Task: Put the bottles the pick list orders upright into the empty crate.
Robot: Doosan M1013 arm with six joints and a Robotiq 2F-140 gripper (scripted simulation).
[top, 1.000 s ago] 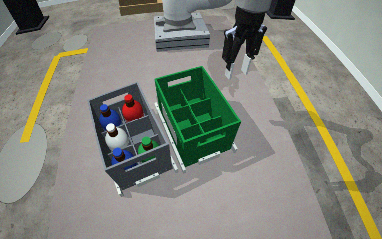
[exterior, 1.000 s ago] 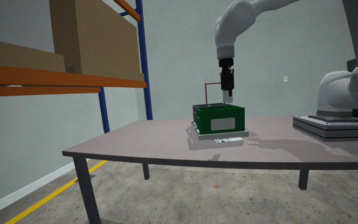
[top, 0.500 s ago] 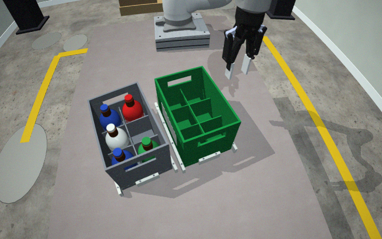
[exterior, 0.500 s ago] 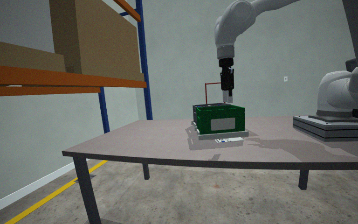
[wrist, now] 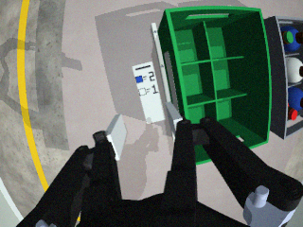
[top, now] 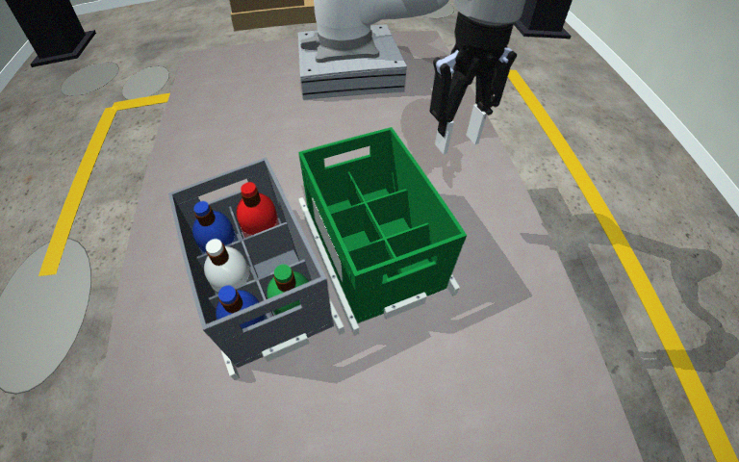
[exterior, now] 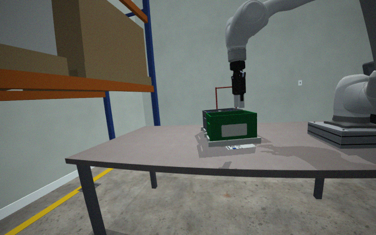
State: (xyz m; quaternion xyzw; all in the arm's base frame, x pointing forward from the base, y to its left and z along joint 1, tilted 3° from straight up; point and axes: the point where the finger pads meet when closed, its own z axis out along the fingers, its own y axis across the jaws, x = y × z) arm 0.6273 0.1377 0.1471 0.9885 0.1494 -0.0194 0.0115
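Right now the red-label bottle is 36 cm to the right of my hand and 16 cm below it. The rest, counted from my hand: pick list (1 cm to the right, 25 cm below); then green crate (5 cm ahead, 14 cm to the right, 17 cm below); then green bottle (18 cm ahead, 30 cm to the right, 16 cm below).
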